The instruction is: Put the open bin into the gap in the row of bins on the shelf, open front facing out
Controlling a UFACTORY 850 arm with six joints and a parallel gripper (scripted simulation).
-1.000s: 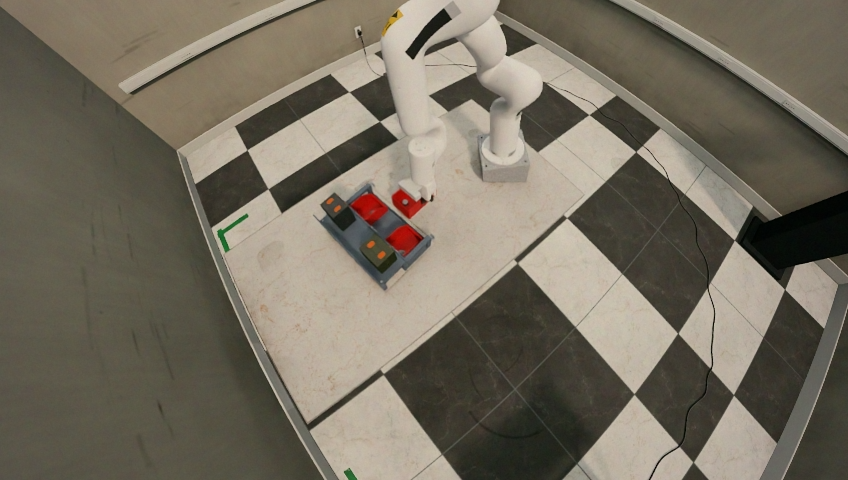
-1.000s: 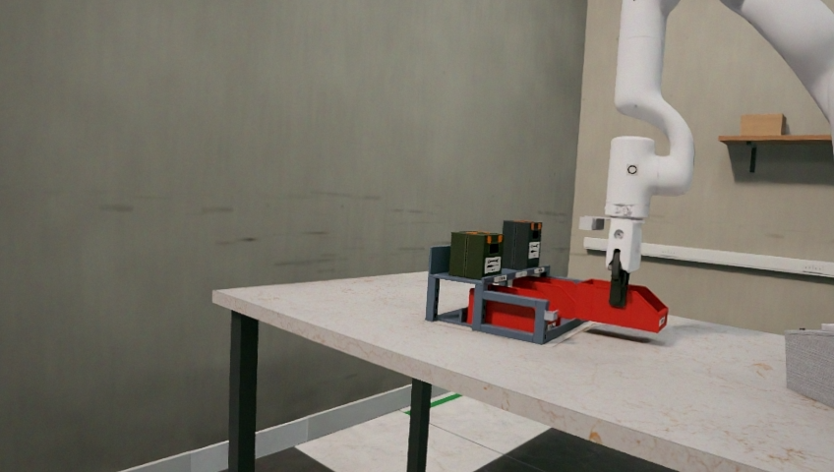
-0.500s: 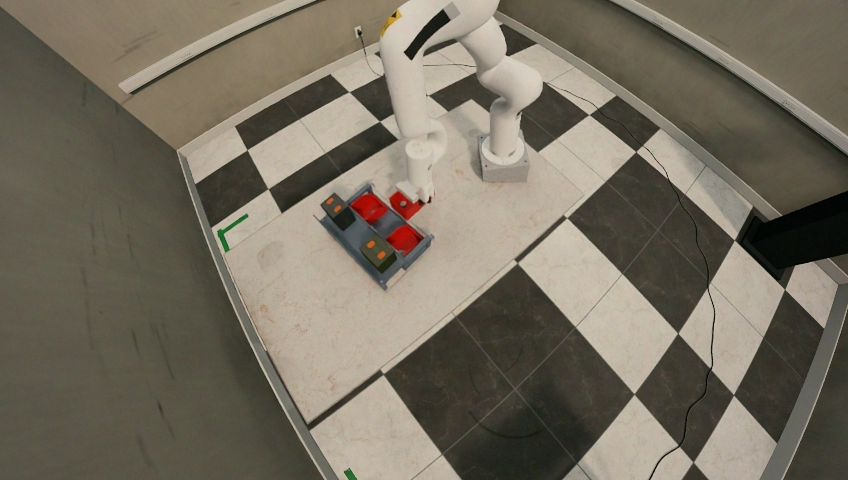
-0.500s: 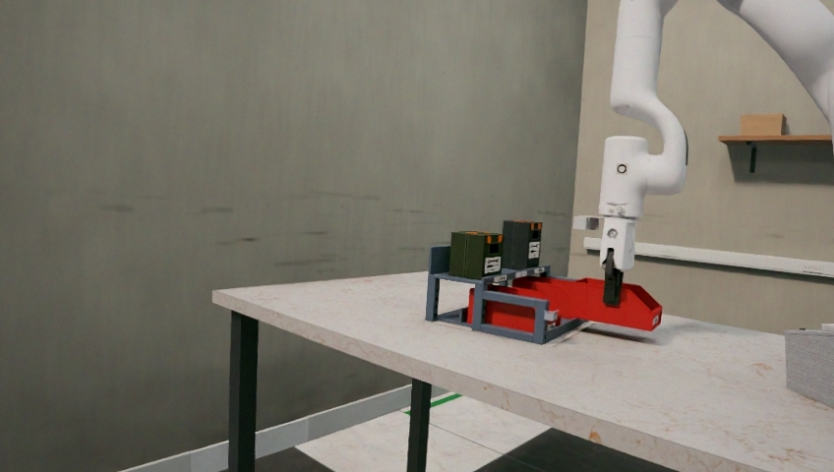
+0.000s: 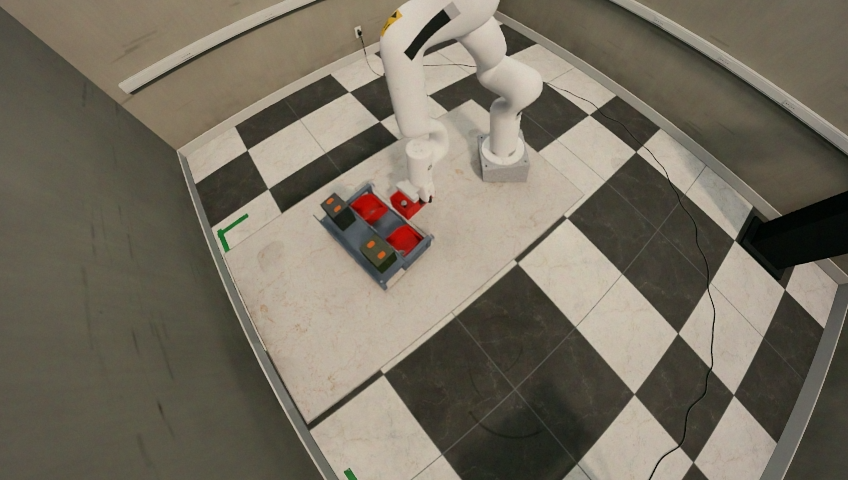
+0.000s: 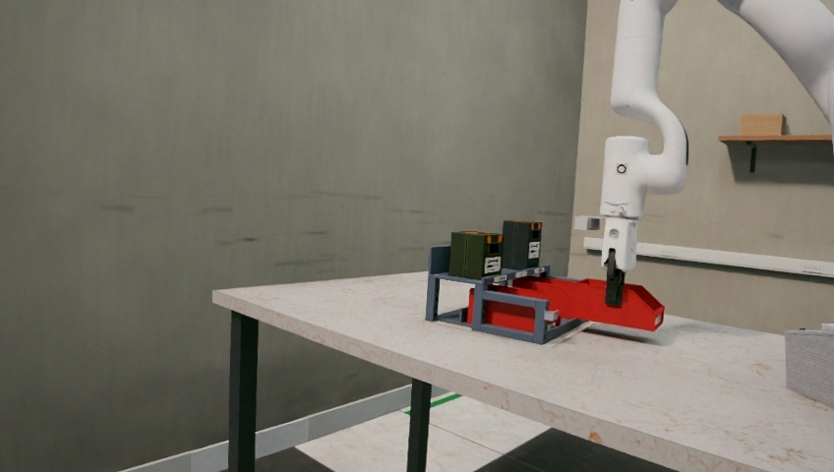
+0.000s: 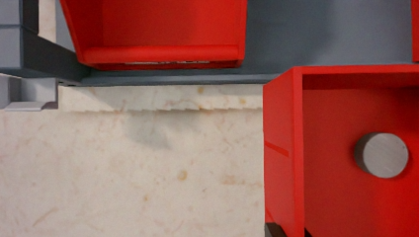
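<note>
The red open bin is 5 cm to the right of my hand, 2 cm below it and 1 cm ahead of it. Also, from my hand: grey-blue shelf (22 cm ahead, 3 cm below, 2 cm to the right); then large grey disc (8 cm to the right, 5 cm below, 4 cm behind); then dark grey box (30 cm ahead, 12 cm to the right, 7 cm above).
</note>
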